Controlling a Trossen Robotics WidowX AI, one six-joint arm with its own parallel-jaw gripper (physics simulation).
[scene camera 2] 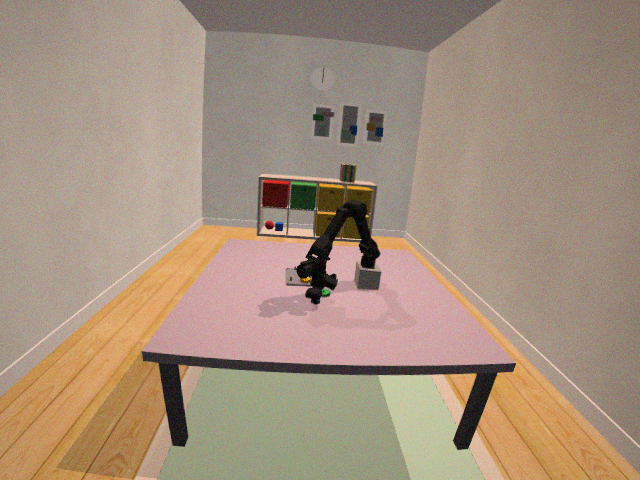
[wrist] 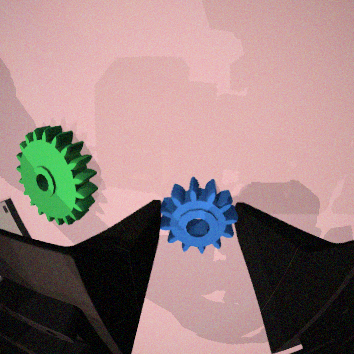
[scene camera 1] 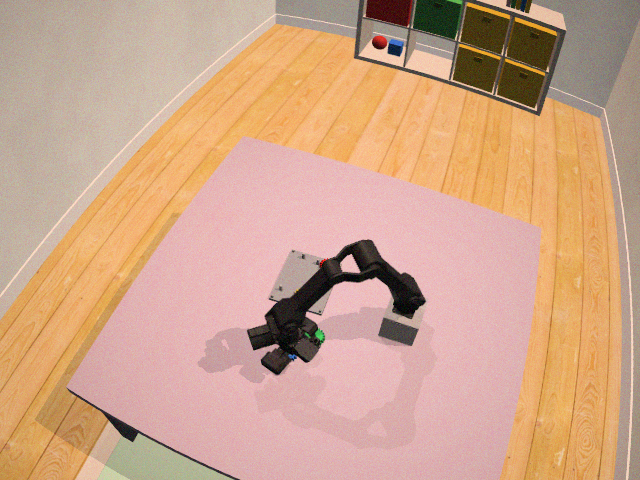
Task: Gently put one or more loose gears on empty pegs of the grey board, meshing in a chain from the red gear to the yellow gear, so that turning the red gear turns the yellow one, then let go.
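Places are measured from the arm's base along level axes (x back, y right, z up), in metres.
Where they show: gripper, fingertip midpoint: (scene camera 2: 316, 301) (wrist: 198, 208) (scene camera 1: 291, 356); arm's base, origin of the base link: (scene camera 2: 367, 265) (scene camera 1: 405, 306).
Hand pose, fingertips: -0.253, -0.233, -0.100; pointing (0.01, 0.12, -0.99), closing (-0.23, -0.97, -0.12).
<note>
Things, the pixels of their top centre, and the offset from my fingertips, as dx, dy, dz. "*": a spot on its surface instead. Level surfaces: height alone.
- small blue gear, middle of its top: (wrist: 197, 227) (scene camera 1: 290, 353) -0.004, +0.001, +0.011
- larger green gear, middle of its top: (wrist: 41, 182) (scene camera 1: 313, 335) (scene camera 2: 323, 291) +0.032, +0.088, +0.011
- grey board, middle of its top: (scene camera 1: 306, 276) (scene camera 2: 303, 272) -0.072, +0.271, +0.025
- yellow gear, surface spot: (scene camera 2: 306, 279) * -0.052, +0.196, +0.017
- pink table, its level: dz -0.006
My gripper (scene camera 1: 293, 355) (wrist: 198, 208) is shut on the small blue gear (scene camera 1: 292, 357) (scene camera 2: 315, 301) (wrist: 180, 221), a fingertip against each side, low over the table. The larger green gear (scene camera 1: 320, 336) (scene camera 2: 325, 292) (wrist: 61, 172) lies loose beside the gripper, on the left in the wrist view. The grey board (scene camera 1: 294, 273) (wrist: 7, 220) lies behind the gripper in scene camera 1's view, partly hidden by the arm. Bare pegs show on it. The red gear (scene camera 1: 324, 262) shows in part at its far side. The yellow gear (scene camera 2: 306, 279) is partly hidden by the arm.
The arm's grey base block (scene camera 1: 398, 330) (scene camera 2: 367, 277) stands on the pink table (scene camera 1: 454, 268) (scene camera 2: 232, 330), right of the board. The arm arches over part of the board. A shelf unit with coloured bins stands against the back wall, away from the table.
</note>
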